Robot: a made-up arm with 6 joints. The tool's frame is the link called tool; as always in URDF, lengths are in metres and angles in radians. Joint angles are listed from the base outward.
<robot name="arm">
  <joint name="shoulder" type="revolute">
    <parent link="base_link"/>
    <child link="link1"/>
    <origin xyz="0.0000 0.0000 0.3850"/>
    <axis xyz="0 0 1"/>
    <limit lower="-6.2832" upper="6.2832"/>
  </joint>
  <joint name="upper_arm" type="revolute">
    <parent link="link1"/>
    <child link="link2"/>
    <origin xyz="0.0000 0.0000 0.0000"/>
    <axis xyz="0 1 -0.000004"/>
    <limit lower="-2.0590" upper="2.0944"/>
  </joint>
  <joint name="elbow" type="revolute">
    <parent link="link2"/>
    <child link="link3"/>
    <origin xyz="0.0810 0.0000 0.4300"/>
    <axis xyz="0 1 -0.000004"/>
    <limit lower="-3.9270" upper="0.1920"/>
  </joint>
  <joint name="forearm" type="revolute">
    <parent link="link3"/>
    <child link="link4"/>
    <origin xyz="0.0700 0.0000 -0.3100"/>
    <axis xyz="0 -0.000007 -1"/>
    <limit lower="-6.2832" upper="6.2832"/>
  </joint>
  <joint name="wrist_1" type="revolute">
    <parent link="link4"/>
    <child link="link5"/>
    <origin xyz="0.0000 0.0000 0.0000"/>
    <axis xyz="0 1 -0.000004"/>
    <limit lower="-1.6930" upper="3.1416"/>
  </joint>
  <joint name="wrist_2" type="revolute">
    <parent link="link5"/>
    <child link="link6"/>
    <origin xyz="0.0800 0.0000 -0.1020"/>
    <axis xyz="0 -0.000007 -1"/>
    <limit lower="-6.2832" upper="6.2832"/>
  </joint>
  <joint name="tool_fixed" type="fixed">
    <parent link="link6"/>
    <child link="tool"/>
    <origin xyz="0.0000 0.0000 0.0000" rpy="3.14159 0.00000 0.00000"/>
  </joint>
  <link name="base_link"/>
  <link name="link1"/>
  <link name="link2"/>
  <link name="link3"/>
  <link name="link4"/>
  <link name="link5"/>
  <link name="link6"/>
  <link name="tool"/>
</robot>
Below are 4 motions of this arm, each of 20 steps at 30 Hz.
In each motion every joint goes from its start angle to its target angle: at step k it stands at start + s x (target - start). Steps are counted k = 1, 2, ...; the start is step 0. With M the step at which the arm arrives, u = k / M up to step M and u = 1 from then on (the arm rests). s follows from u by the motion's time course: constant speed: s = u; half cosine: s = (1 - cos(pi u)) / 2; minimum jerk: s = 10 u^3 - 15 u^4 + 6 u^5.
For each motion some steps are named. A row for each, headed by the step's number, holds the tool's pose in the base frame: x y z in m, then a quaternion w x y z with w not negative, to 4 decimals.
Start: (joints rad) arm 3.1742 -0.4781 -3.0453 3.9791 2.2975 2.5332
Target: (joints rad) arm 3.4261 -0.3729 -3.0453 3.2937 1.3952 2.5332
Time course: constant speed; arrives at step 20
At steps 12, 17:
12: 0.3659 0.1164 1.1076 0.5193 -0.4532 0.7227 0.0509
17: 0.3431 0.1121 1.1432 0.6163 -0.3922 0.6828 -0.0074

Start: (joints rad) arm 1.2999 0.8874 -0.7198 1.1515 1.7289 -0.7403
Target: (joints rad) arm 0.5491 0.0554 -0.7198 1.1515 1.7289 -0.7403
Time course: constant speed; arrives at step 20
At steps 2, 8, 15, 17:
2: 0.0241 0.3721 0.2513 0.2288 -0.5952 -0.2245 0.7369
8: 0.1185 0.3758 0.3440 0.3618 -0.6269 -0.2498 0.6432
15: 0.2089 0.3293 0.4548 0.4843 -0.6675 -0.2689 0.4975
17: 0.2274 0.3083 0.4858 0.5115 -0.6794 -0.2722 0.4502

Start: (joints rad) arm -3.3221 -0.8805 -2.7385 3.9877 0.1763 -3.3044
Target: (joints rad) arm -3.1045 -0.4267 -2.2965 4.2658 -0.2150 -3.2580
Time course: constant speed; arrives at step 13
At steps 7, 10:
7: 0.2080 -0.0834 1.1883 0.9219 0.0077 -0.0170 0.3869
10: 0.0872 -0.0815 1.1943 0.8839 -0.0137 -0.1454 0.4442

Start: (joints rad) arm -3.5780 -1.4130 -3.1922 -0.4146 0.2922 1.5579
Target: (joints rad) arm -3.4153 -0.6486 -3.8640 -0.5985 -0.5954 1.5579
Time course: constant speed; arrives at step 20
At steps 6, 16, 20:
6: 0.7243 -0.3335 0.5404 0.7132 0.4334 0.4832 0.2647
16: 0.5988 -0.2533 0.6450 0.6254 0.5289 0.5539 0.1496
20: 0.5319 -0.2216 0.6774 0.5877 0.5628 0.5729 0.0987

